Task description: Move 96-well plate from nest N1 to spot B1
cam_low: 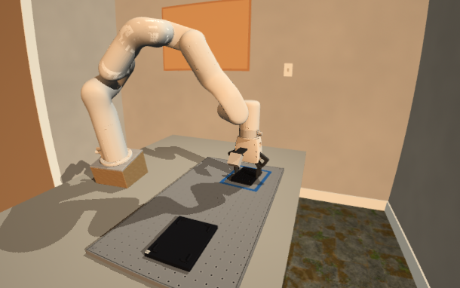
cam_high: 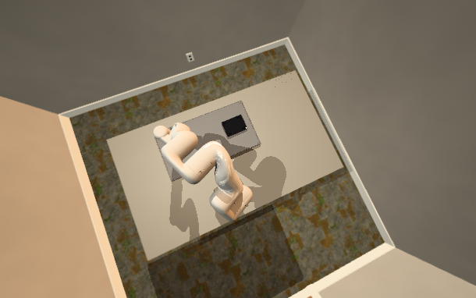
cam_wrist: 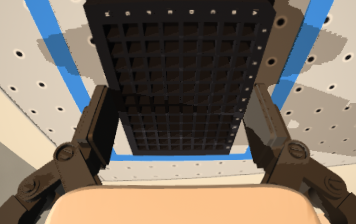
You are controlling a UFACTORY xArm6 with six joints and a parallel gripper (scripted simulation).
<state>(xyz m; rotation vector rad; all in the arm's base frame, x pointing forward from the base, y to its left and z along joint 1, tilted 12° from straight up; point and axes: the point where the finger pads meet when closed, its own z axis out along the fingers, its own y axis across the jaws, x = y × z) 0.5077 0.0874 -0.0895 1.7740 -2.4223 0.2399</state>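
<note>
Right now my hand is 1 cm above the black 96-well plate. Also, from my hand: black plate nest N1 (41 cm to the right, 12 cm behind, 1 cm below); white label (47 cm to the right, 19 cm behind, 1 cm below).
</note>
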